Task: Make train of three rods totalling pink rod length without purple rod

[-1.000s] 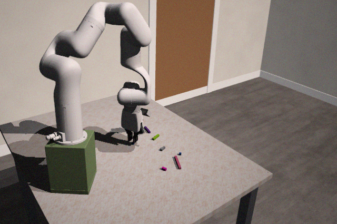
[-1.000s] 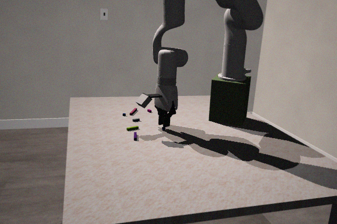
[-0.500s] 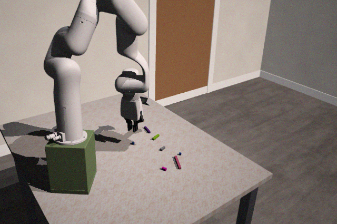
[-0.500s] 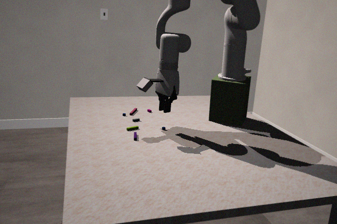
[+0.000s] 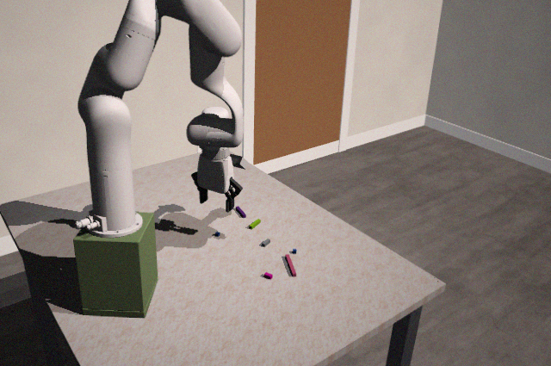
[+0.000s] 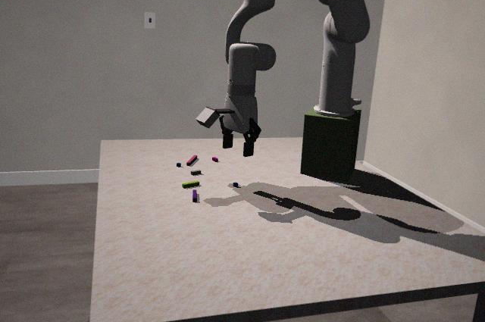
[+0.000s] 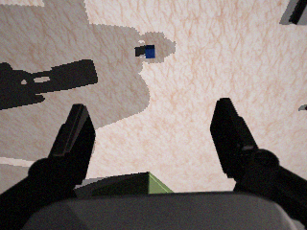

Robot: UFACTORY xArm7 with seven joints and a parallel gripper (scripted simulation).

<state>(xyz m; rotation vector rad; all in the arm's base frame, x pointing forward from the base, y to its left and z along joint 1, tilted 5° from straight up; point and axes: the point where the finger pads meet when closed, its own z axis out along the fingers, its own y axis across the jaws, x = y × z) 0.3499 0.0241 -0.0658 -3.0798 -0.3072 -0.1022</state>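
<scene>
My hand is 140 mm to the left of the grey rod, 110 mm above it and 70 mm short of it. From my hand the other things lie so: lime rod (120 mm ahead, 110 mm below, 40 mm to the right); purple rod (140 mm ahead, 110 mm below, 40 mm to the left); magenta rod (240 mm to the right, 110 mm below, 50 mm behind).
</scene>
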